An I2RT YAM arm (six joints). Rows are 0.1 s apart.
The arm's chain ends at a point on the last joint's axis. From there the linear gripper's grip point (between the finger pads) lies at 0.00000 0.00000 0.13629 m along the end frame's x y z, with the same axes.
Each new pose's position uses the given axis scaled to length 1; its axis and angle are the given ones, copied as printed.
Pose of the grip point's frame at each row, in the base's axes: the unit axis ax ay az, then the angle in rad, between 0 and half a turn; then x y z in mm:
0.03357 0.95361 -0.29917 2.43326 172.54 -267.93 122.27
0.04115 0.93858 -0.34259 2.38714 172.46 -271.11 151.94
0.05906 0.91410 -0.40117 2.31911 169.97 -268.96 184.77
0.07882 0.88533 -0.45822 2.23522 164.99 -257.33 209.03
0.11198 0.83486 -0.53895 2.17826 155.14 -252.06 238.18
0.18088 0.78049 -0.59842 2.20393 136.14 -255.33 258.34
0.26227 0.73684 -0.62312 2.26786 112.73 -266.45 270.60
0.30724 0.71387 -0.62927 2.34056 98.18 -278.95 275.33
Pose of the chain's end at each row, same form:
0.03357 0.95361 -0.29917 2.43326 90.40 -196.54 204.31
0.04115 0.93858 -0.34259 2.38714 88.17 -191.51 223.60
0.05906 0.91410 -0.40117 2.31911 84.10 -179.08 240.64
0.07882 0.88533 -0.45822 2.23522 77.95 -159.49 246.81
0.11198 0.83486 -0.53895 2.17826 74.63 -143.20 253.79
0.18088 0.78049 -0.59842 2.20393 73.87 -134.14 261.29
0.26227 0.73684 -0.62312 2.26786 72.30 -136.29 271.20
0.30724 0.71387 -0.62927 2.34056 73.00 -145.05 278.65

